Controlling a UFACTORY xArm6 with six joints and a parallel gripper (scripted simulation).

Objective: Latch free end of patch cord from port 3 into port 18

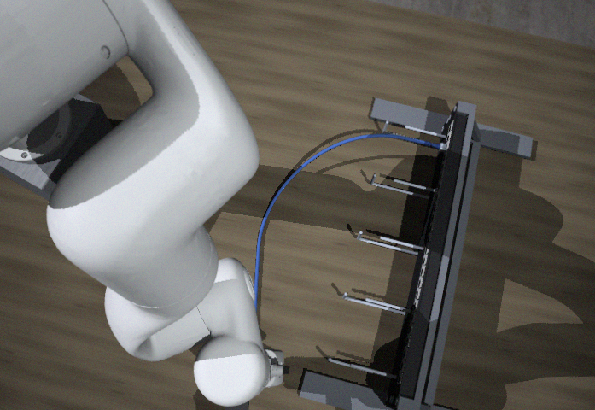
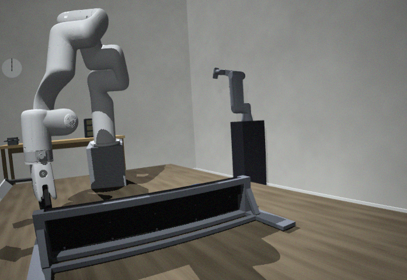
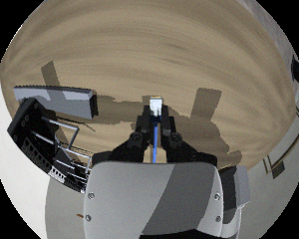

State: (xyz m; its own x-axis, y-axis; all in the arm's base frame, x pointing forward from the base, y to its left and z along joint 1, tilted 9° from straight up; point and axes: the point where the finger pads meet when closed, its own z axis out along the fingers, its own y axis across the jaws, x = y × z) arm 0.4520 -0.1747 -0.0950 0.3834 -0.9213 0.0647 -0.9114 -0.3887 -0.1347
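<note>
My hand is 10 mm short of the plug, 10 mm to the left of it and 10 mm above it.
</note>
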